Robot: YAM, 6 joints.
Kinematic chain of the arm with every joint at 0, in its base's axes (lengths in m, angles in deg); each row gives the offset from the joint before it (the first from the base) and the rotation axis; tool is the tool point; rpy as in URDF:
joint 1: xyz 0 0 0.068 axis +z
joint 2: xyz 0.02 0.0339 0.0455 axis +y
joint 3: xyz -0.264 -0.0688 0 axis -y
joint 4: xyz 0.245 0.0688 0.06 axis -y
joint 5: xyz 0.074 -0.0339 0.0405 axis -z
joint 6: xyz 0.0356 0 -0.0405 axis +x
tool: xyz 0 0 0 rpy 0 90 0
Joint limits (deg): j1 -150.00..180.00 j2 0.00..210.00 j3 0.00..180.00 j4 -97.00..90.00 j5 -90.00..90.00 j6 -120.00..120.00
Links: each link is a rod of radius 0.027 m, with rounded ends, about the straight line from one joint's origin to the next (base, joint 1, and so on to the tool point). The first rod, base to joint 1, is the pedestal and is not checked.
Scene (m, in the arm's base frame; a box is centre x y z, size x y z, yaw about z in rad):
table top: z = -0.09
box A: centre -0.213 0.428 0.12 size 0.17 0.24 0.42 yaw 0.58
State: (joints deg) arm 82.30 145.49 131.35 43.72 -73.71 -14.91
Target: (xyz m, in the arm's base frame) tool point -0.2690 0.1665 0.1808
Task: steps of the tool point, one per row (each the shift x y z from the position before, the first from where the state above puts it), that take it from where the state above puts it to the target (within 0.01 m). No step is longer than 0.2 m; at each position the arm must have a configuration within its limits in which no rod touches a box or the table.
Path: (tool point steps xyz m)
1: 0.0422 -0.0849 0.1593
2: 0.0092 -0.1298 0.1280
3: -0.0319 -0.1556 0.0838
4: -0.0731 -0.1590 0.0311
5: -0.1061 -0.1409 -0.0250
6: 0.0813 0.0897 0.0037
7: 0.0081 0.1098 -0.0308
8: -0.0599 0.0835 -0.0605
9: -0.0971 0.0242 -0.0825
10: -0.0919 -0.0430 -0.0948
11: -0.0492 -0.0925 -0.0965
12: 0.0046 0.0419 -0.0448
13: 0.0200 0.0358 -0.0473
14: 0.0333 0.0250 -0.0458

